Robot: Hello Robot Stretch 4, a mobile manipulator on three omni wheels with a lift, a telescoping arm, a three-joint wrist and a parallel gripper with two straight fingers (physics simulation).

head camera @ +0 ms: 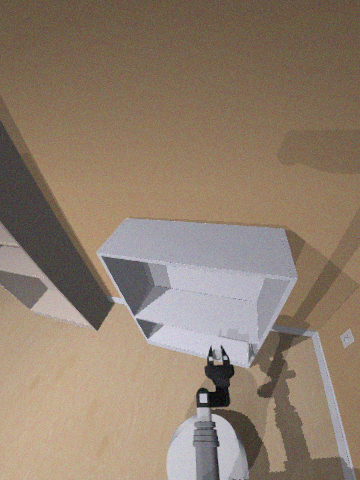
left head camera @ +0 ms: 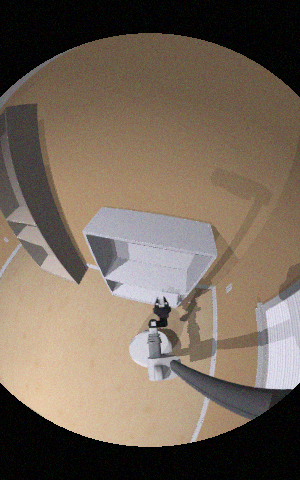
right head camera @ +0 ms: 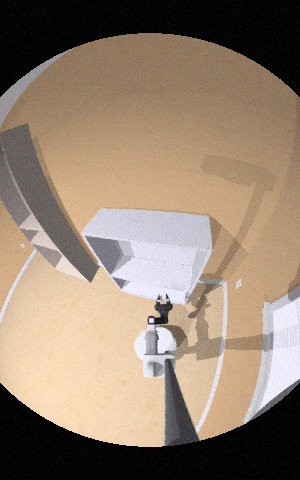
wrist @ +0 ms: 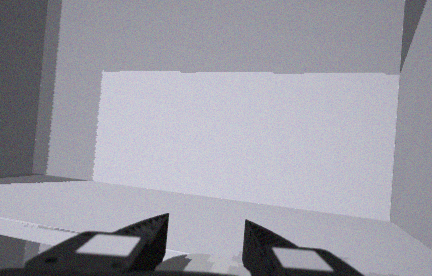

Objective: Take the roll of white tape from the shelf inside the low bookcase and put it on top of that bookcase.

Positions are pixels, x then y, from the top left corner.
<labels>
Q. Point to a low white bookcase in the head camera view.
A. At 249, 263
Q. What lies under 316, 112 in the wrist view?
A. A low white bookcase.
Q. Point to a low white bookcase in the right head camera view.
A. At 183, 238
</labels>
